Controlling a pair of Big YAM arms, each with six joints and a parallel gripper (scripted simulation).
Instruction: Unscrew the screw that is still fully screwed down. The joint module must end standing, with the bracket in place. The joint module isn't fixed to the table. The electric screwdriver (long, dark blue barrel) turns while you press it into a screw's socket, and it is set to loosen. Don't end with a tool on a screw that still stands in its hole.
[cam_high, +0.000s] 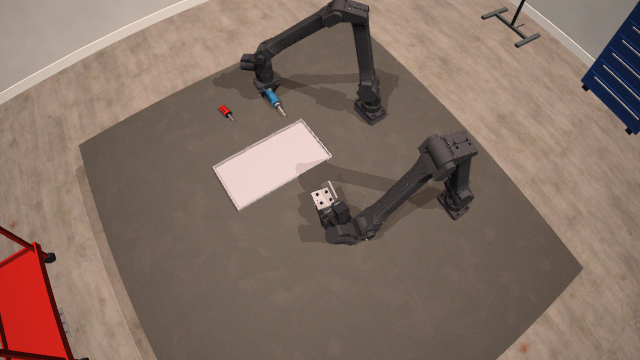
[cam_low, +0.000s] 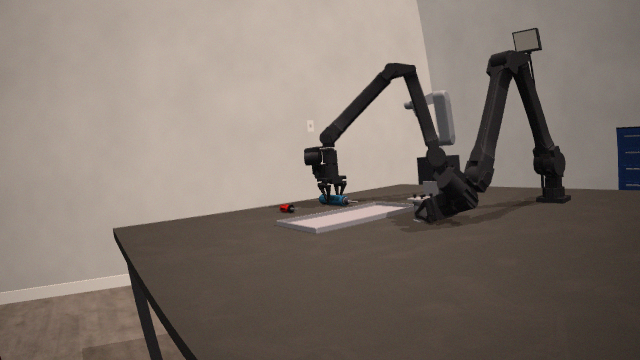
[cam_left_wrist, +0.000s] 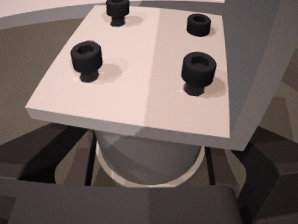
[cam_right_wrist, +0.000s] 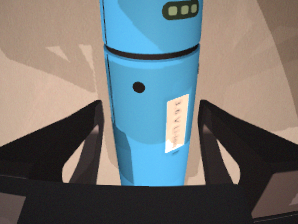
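Now: the white bracket plate 50 mm above my left hand. From my left hand the other things lie so: red tool 580 mm to the right, 90 mm ahead, 10 mm below; flat white tray 260 mm to the right, 60 mm ahead, 20 mm below.
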